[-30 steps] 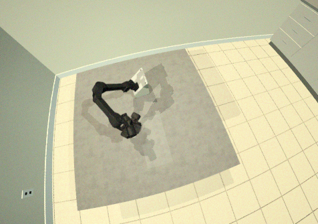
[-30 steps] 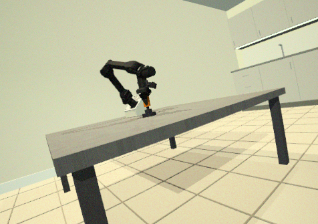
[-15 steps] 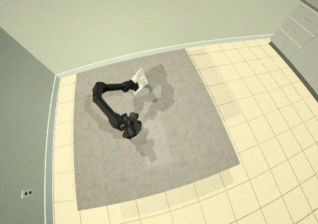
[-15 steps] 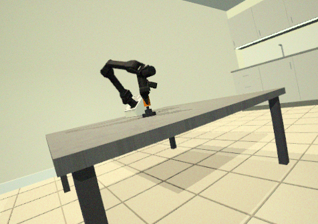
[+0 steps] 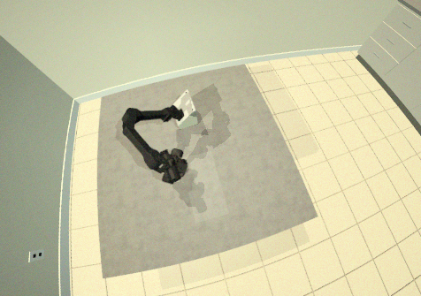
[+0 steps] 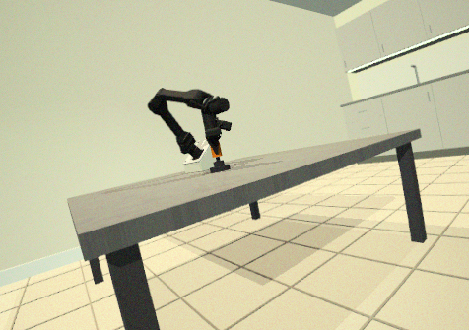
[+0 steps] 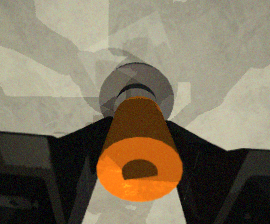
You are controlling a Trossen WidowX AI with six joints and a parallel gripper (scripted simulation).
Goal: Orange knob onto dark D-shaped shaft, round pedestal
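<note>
The orange knob is 2 cm above my gripper tip. Also, from my gripper tip: round pedestal 4 cm below.
</note>
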